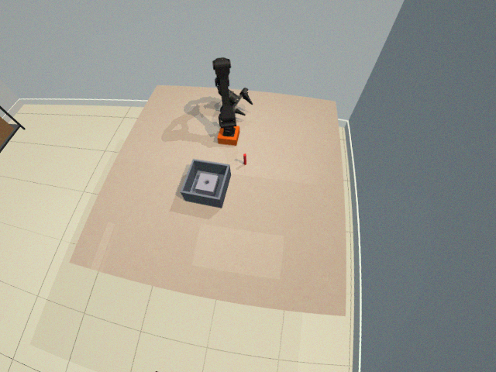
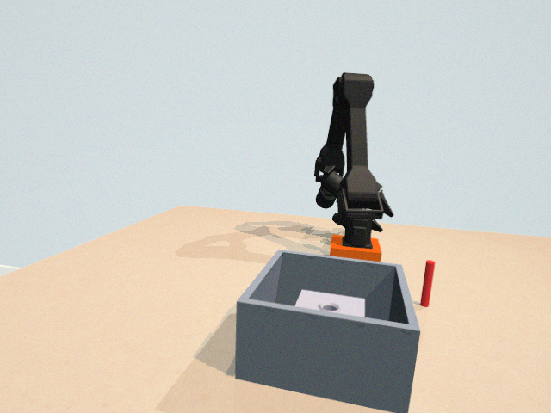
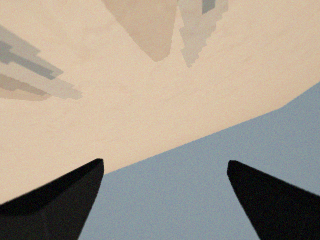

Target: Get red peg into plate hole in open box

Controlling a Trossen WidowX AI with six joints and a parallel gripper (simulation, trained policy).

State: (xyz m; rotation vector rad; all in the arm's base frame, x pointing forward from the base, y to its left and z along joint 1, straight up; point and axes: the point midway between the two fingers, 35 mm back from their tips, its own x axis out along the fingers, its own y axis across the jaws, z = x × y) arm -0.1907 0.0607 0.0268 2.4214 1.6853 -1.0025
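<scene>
Now: the red peg 350 mm ahead of my gripper tip, 20 mm to the left of it and 20 mm below it. From my gripper tip the other things lie so: plate: 520 mm ahead, 140 mm to the right, 10 mm below; grey box: 520 mm ahead, 140 mm to the right, 30 mm below.
</scene>
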